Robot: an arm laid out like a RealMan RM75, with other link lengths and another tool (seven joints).
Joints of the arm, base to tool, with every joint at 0 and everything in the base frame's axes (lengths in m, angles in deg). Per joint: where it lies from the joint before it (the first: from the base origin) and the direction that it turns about. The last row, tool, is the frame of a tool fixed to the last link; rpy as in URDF.
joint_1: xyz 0 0 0.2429 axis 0 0 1
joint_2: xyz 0 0 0 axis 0 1 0
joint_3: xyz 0 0 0.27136 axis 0 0 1
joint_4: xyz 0 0 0 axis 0 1 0
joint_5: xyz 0 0 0.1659 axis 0 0 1
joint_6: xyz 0 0 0 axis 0 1 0
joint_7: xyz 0 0 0.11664 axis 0 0 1
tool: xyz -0.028 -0.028 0.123 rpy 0 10.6 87.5
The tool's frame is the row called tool.
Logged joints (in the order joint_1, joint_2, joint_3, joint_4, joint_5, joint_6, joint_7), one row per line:
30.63, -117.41, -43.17, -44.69, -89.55, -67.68, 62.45
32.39, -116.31, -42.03, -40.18, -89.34, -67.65, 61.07
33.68, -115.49, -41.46, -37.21, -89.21, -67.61, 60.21
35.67, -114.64, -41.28, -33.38, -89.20, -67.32, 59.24
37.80, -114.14, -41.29, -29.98, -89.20, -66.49, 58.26
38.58, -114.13, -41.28, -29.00, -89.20, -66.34, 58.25
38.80, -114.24, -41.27, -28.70, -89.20, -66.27, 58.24
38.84, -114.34, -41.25, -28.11, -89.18, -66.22, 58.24
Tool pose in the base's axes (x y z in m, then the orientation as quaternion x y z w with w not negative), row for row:
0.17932, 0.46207, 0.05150, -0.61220, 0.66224, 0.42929, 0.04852
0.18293, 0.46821, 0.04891, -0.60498, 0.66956, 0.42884, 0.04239
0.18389, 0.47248, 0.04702, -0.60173, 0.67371, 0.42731, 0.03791
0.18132, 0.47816, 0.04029, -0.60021, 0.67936, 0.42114, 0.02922
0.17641, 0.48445, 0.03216, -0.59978, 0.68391, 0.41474, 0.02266
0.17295, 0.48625, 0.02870, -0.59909, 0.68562, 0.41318, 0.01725
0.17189, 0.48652, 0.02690, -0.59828, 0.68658, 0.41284, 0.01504
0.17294, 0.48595, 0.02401, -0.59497, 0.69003, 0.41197, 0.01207
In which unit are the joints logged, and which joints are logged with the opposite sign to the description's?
The joints are logged in degrees. Opposite sign: joint_2.
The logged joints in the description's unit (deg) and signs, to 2 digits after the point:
30.63, 117.41, -43.17, -44.69, -89.55, -67.68, 62.45
32.39, 116.31, -42.03, -40.18, -89.34, -67.65, 61.07
33.68, 115.49, -41.46, -37.21, -89.21, -67.61, 60.21
35.67, 114.64, -41.28, -33.38, -89.20, -67.32, 59.24
37.80, 114.14, -41.29, -29.98, -89.20, -66.49, 58.26
38.58, 114.13, -41.28, -29.00, -89.20, -66.34, 58.25
38.80, 114.24, -41.27, -28.70, -89.20, -66.27, 58.24
38.84, 114.34, -41.25, -28.11, -89.18, -66.22, 58.24

